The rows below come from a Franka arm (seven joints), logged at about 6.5 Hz.
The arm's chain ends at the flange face. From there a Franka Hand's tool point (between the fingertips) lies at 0.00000 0.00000 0.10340 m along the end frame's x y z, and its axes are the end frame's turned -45 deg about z.
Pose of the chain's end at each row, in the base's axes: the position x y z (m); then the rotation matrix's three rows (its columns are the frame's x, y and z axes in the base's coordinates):
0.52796 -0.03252 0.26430; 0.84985 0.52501 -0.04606; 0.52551 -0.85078 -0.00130; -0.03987 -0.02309 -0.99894
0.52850 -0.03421 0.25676; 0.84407 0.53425 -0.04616; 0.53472 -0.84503 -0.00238; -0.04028 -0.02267 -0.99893
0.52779 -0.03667 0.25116; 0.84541 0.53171 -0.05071; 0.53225 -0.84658 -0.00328; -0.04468 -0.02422 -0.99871
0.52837 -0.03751 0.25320; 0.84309 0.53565 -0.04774; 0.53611 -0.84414 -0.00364; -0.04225 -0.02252 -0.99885
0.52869 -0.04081 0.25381; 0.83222 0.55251 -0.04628; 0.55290 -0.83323 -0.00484; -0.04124 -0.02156 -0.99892
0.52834 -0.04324 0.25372; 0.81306 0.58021 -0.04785; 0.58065 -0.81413 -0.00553; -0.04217 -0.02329 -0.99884
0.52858 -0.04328 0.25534; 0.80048 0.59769 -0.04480; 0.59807 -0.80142 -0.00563; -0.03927 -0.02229 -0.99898
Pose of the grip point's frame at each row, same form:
0.52320 -0.03265 0.16101; 0.22970 0.97217 -0.04606; 0.97318 -0.23000 -0.00130; -0.01187 -0.04452 -0.99894
0.52373 -0.03446 0.15347; 0.21908 0.97462 -0.04616; 0.97563 -0.21942 -0.00238; -0.01245 -0.04451 -0.99893
0.52255 -0.03701 0.14789; 0.22182 0.97377 -0.05071; 0.97498 -0.22226 -0.00328; -0.01447 -0.04872 -0.99871
0.52343 -0.03789 0.14992; 0.21739 0.97492 -0.04774; 0.97598 -0.21781 -0.00364; -0.01395 -0.04580 -0.99885
0.52390 -0.04131 0.15052; 0.19778 0.97915 -0.04628; 0.98014 -0.19822 -0.00484; -0.01392 -0.04441 -0.99892
0.52339 -0.04381 0.15044; 0.16465 0.98519 -0.04785; 0.98626 -0.16510 -0.00553; -0.01335 -0.04629 -0.99884
0.52395 -0.04386 0.15205; 0.14339 0.98866 -0.04480; 0.98959 -0.14379 -0.00563; -0.01201 -0.04353 -0.99898

